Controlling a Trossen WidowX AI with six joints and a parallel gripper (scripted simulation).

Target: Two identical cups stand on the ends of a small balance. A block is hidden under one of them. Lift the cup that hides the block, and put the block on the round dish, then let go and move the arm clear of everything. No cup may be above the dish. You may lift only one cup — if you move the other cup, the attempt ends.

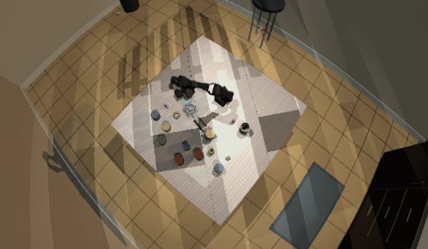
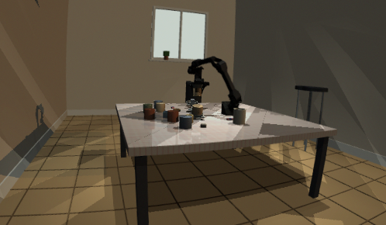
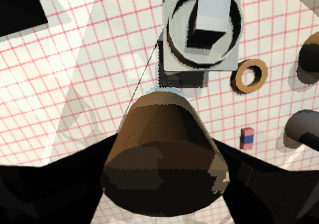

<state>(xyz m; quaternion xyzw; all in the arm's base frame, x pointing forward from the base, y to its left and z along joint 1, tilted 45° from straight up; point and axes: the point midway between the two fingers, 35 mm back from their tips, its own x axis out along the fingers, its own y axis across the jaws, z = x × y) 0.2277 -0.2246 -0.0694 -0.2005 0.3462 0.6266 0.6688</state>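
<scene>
Right now my gripper tip is 10 mm short of the round bluish dish, 20 mm to the left of it and 130 mm above it. From my gripper tip the other things lie so: tan ring: 170 mm ahead, 20 mm to the left, 130 mm below; balance beam: 90 mm ahead, 220 mm to the left, 100 mm below.
</scene>
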